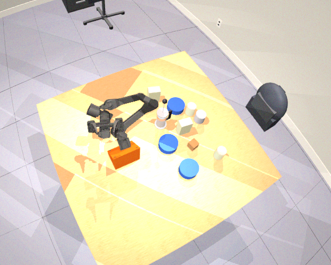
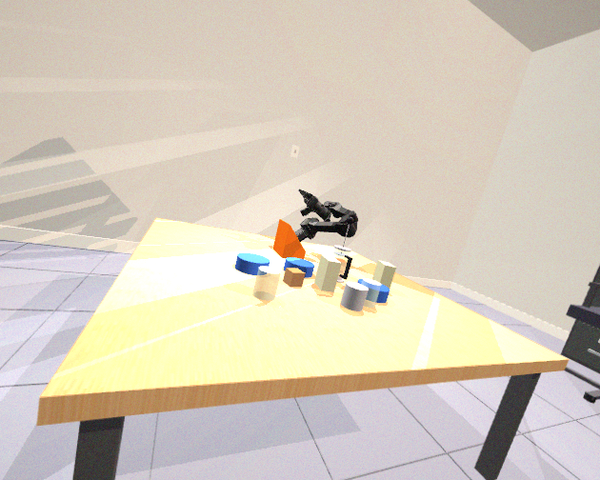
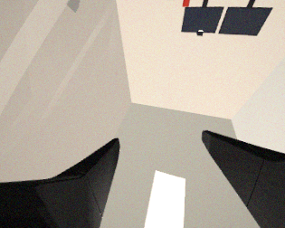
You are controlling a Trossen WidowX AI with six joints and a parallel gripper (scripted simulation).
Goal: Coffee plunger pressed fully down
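The coffee press is 39 cm ahead of my gripper tip, 14 cm to the left of it and 21 cm below it. Round my gripper tip: grey cylinder 64 cm ahead, 9 cm to the left, 30 cm below; then small brown cube 51 cm ahead, 8 cm to the right, 31 cm below.
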